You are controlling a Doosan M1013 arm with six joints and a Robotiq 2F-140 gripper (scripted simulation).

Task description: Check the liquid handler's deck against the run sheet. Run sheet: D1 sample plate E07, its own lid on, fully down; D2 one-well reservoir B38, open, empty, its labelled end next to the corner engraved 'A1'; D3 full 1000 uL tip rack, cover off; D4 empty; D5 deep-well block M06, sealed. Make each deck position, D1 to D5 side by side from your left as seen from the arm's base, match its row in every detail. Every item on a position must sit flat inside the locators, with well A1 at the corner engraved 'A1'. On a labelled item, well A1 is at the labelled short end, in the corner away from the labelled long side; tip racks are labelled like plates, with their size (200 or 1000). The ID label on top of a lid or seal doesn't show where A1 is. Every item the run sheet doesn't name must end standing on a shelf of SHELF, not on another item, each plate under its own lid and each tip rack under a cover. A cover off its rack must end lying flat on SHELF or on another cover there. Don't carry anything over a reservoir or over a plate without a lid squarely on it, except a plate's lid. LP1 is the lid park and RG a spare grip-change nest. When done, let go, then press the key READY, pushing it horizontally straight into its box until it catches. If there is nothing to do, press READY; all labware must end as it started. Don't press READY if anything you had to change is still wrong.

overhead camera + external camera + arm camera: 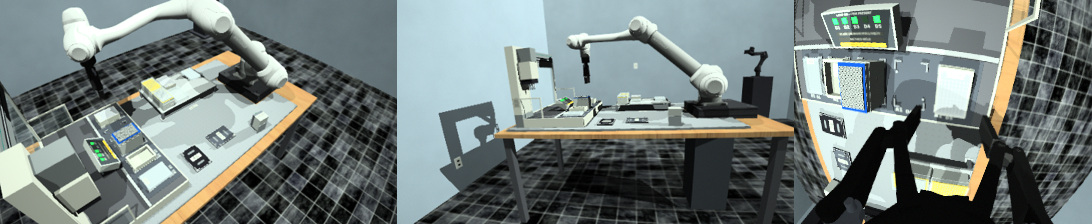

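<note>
Right now my hand is 190 mm above the white deep-well block. Round my hand: clear cover 330 mm behind, 100 mm to the left, 150 mm below; yellow-rimmed tip rack 340 mm behind, 110 mm to the left, 170 mm below; blue-rimmed tip rack 10 mm behind, 240 mm to the left, 150 mm below.
</note>
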